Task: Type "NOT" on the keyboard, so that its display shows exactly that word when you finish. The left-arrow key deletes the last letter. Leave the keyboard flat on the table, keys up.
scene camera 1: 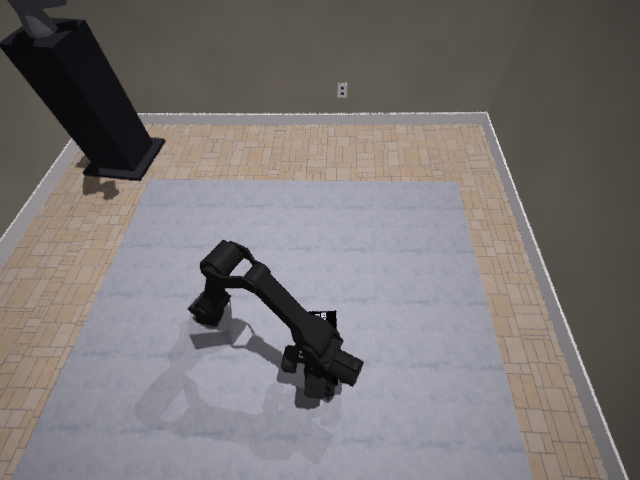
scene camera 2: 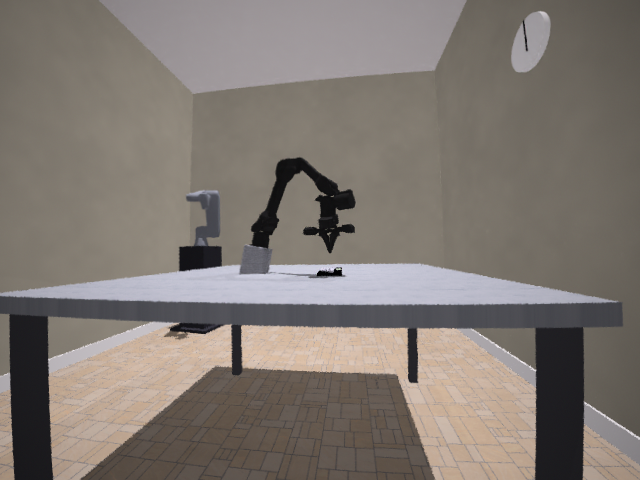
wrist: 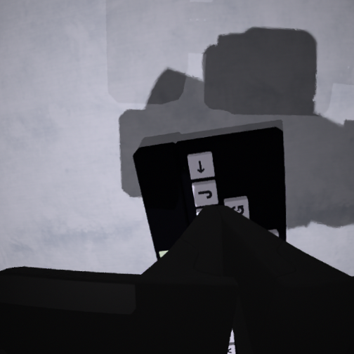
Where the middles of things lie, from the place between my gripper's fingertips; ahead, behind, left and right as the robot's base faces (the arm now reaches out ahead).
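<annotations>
Black keyboard [wrist: 251, 163]: 8 cm below my hand, 9 cm to the left of it, 2 cm behind it.
</annotations>
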